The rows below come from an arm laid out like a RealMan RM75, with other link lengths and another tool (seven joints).
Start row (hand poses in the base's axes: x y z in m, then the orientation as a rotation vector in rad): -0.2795, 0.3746, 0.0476, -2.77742, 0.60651, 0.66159
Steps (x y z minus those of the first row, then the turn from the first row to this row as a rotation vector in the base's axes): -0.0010, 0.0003, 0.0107, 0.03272, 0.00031, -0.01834; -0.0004, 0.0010, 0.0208, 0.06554, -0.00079, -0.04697; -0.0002, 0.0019, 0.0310, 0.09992, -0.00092, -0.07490; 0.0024, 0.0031, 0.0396, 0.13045, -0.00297, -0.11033; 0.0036, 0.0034, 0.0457, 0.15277, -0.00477, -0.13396; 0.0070, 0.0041, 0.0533, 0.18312, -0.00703, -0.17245; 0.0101, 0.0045, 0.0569, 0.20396, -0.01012, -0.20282; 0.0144, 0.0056, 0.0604, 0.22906, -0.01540, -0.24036; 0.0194, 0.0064, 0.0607, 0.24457, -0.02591, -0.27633; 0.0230, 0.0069, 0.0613, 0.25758, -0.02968, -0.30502; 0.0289, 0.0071, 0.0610, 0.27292, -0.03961, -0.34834; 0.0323, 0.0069, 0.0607, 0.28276, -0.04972, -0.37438; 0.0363, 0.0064, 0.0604, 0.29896, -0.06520, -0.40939
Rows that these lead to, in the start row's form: -0.2805, 0.3749, 0.0583, -2.73837, 0.61491, 0.66217; -0.2799, 0.3756, 0.0684, -2.69439, 0.63618, 0.65845; -0.2797, 0.3765, 0.0786, -2.64906, 0.65525, 0.65622; -0.2771, 0.3777, 0.0872, -2.60360, 0.68481, 0.64916; -0.2759, 0.3780, 0.0933, -2.57145, 0.70294, 0.64399; -0.2725, 0.3787, 0.1009, -2.52412, 0.73484, 0.63573; -0.2694, 0.3791, 0.1045, -2.48954, 0.76070, 0.62707; -0.2651, 0.3802, 0.1080, -2.44731, 0.79193, 0.61430; -0.2601, 0.3810, 0.1083, -2.41490, 0.82456, 0.59407; -0.2565, 0.3815, 0.1089, -2.38743, 0.85066, 0.58405; -0.2506, 0.3817, 0.1086, -2.34987, 0.89076, 0.56296; -0.2472, 0.3815, 0.1083, -2.32708, 0.91324, 0.54505; -0.2432, 0.3810, 0.1080, -2.29379, 0.94086, 0.51899
